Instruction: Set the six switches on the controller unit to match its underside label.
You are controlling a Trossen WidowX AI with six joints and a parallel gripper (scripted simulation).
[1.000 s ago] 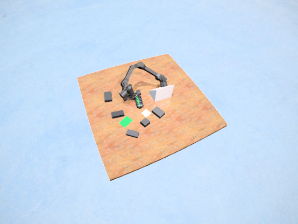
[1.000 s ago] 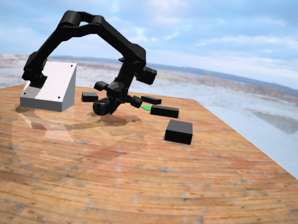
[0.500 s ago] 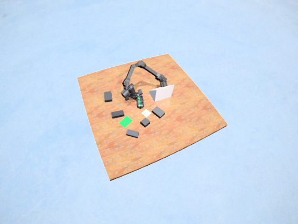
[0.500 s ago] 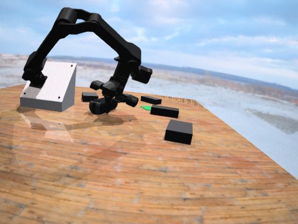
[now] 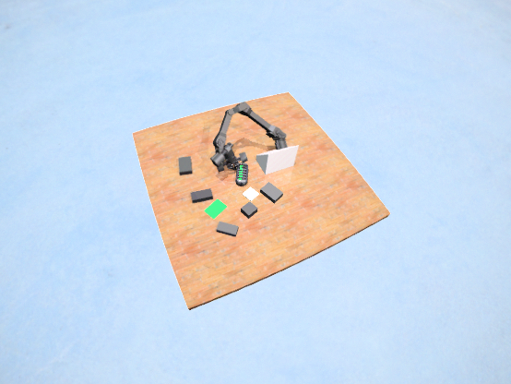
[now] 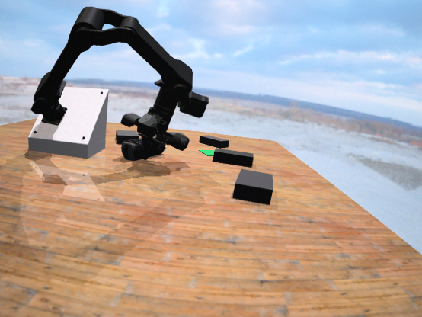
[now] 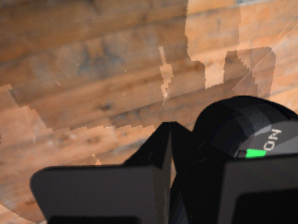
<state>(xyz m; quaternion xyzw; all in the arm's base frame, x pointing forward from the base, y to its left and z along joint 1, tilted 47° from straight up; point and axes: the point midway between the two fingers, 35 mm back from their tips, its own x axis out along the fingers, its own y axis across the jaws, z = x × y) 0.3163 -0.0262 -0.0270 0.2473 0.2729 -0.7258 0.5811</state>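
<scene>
Right now my gripper tip is 20 cm to the right of the white tile and 3 cm past it. The rest, counted from my gripper tip: green tile 23 cm to the left, 19 cm ahead, 1 cm below; then dark block 29 cm ahead, 12 cm to the right, 1 cm above.
</scene>
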